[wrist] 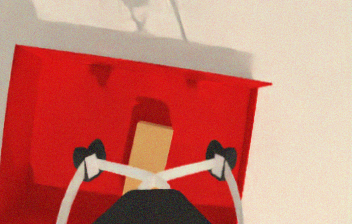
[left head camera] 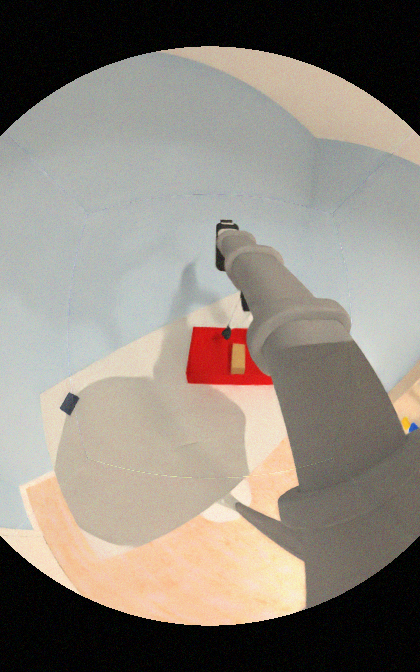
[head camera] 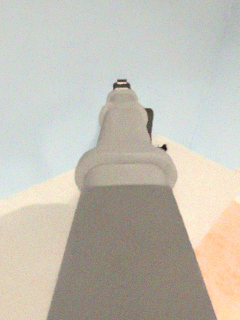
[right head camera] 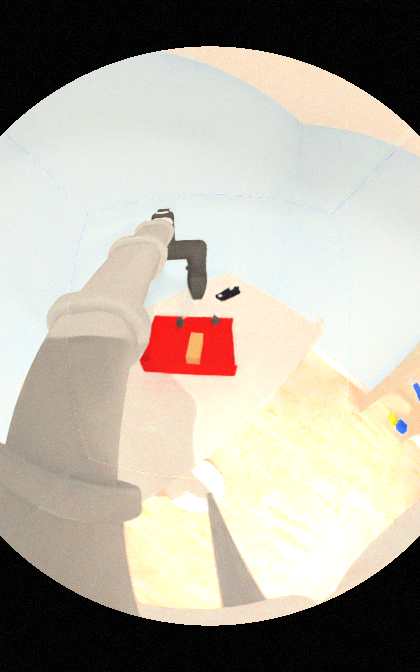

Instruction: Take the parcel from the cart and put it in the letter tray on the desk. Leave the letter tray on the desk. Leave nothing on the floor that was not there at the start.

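Frame: origin at the robot's base, x back, y left, z down, level; centimetres.
Seen in the pictures: gripper, between the fingertips: [wrist: 156, 153].
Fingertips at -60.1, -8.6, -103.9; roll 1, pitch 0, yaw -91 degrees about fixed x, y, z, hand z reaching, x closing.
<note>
A point is followed by its place in that frame, as x, y, z.
The tan parcel [left head camera: 238, 358] [right head camera: 194, 347] [wrist: 150, 150] @[-59.2, -7.7, -97.7] lies inside the red letter tray [left head camera: 230, 380] [right head camera: 190, 371] [wrist: 210, 110] @[-65.1, -17.3, -92.5], near its middle. The tray stands on the pale desk [head camera: 200, 190] @[-58.8, -43.8, -92.2] [left head camera: 265, 410] [right head camera: 270, 340] [wrist: 310, 140] @[-60.3, -36.2, -92.2]. My gripper [right head camera: 198, 321] [wrist: 156, 153] @[-60.1, -8.6, -103.9] is open above the tray, its dark fingertips wide apart and clear of the parcel on both sides. The near end of the parcel is hidden by the gripper in the wrist view. The arm hides the tray in the head view and its right part in the left head view. I cannot make out the cart.
A black object [right head camera: 228, 293] lies on the desk behind the tray. A dark block [left head camera: 69, 403] lies near the desk's left edge. Small yellow [right head camera: 393, 419] and blue [right head camera: 401, 426] things are at the far right. Blue walls stand behind the desk.
</note>
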